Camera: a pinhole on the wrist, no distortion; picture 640 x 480 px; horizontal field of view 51.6 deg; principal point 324.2 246.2 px. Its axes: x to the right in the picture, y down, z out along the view. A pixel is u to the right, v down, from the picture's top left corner.
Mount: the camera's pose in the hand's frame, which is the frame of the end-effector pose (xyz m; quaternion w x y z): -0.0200 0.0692 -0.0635 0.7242 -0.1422 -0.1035 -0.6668
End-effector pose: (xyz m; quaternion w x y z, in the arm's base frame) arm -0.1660 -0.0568 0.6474 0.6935 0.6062 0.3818 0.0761
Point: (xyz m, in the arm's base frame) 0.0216 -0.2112 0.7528
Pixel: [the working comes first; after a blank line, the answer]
In the camera's frame: 0.0527 0.0003 0.2988

441 247
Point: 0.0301 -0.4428 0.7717
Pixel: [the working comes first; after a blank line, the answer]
In the camera's frame: 0.1401 -0.1484 0.4547

528 30
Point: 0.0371 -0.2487 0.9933
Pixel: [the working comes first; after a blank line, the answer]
In the camera's frame: -0.1453 -0.1021 0.3978

82 76
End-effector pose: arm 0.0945 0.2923 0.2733 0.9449 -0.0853 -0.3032 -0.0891
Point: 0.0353 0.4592 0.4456
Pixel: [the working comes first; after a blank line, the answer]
In the camera's frame: 0.0395 0.0402 0.2770

419 342
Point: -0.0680 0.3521 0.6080
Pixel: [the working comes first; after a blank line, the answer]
In the camera's frame: 0.2325 0.0441 0.3830

outside the picture
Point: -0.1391 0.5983 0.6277
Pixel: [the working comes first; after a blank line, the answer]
In the camera's frame: 0.0558 -0.0214 0.5578

390 221
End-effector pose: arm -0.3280 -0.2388 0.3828 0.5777 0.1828 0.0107 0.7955
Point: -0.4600 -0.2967 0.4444
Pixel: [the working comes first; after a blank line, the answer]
In the camera's frame: -0.0465 0.0184 0.1164

60 351
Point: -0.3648 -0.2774 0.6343
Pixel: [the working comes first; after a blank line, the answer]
In the camera's frame: 0.0732 0.0463 0.2907

491 352
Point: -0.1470 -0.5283 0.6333
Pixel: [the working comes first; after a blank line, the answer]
In the camera's frame: 0.1947 -0.2579 0.3460

outside the picture
